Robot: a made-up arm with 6 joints.
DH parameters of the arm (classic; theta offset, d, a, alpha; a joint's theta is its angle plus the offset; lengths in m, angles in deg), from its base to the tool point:
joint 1: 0 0.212 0 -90
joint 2: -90 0 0.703 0
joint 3: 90 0.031 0 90
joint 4: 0 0.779 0 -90
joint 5: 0 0 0 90
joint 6: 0 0.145 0 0
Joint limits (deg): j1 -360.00..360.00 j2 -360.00..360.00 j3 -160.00..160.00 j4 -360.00..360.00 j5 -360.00..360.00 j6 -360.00..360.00
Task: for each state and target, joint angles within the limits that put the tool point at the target. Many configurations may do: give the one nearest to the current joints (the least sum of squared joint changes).
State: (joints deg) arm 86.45 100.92 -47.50 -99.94 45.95 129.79
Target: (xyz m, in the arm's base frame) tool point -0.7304 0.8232 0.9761
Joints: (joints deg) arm 135.07 92.13 -64.08 -102.74 43.82 129.79
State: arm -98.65 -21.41 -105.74 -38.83 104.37 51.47
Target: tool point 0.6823 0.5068 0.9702
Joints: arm -146.09 -7.83 -86.78 -30.17 103.22 51.47
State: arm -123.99 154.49 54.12 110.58 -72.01 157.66
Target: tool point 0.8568 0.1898 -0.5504
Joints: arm -173.38 183.60 77.85 117.58 -69.99 157.66
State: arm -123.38 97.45 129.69 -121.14 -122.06 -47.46
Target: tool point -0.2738 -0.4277 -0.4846
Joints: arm -138.60 92.01 100.93 -118.22 -121.69 -47.46
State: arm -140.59 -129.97 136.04 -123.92 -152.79 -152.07
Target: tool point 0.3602 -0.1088 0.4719
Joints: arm -179.60 -121.12 138.47 -119.53 -140.48 -152.07
